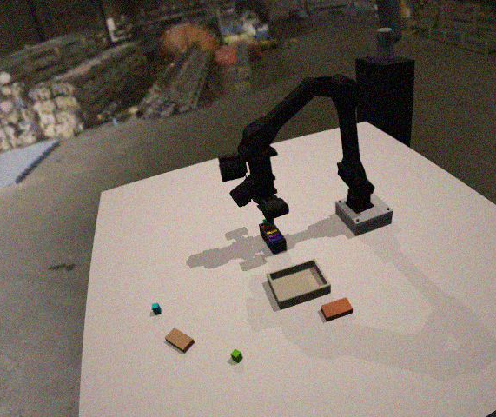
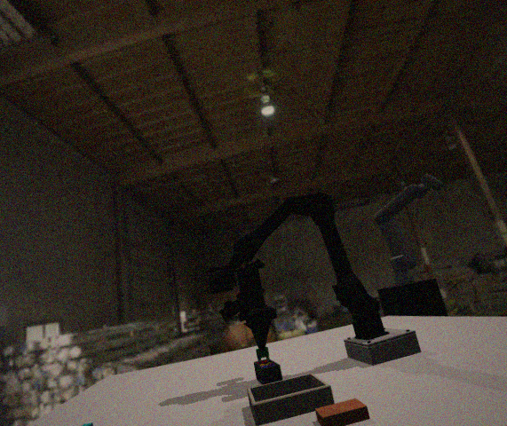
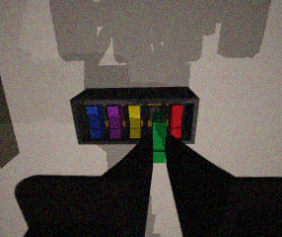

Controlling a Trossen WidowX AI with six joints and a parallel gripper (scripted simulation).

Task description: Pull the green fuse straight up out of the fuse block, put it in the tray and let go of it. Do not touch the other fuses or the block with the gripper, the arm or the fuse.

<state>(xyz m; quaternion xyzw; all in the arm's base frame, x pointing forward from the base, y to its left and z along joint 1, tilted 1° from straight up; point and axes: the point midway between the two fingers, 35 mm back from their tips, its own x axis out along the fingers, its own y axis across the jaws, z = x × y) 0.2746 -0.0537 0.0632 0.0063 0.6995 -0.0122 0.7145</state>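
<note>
Right now my gripper tip is 4 cm above the red fuse and 2 cm to the left of it. Also, from my gripper tip: yellow fuse 4 cm below, 2 cm to the left; then green fuse 1 cm below; then purple fuse 4 cm to the left, 4 cm below.
</note>
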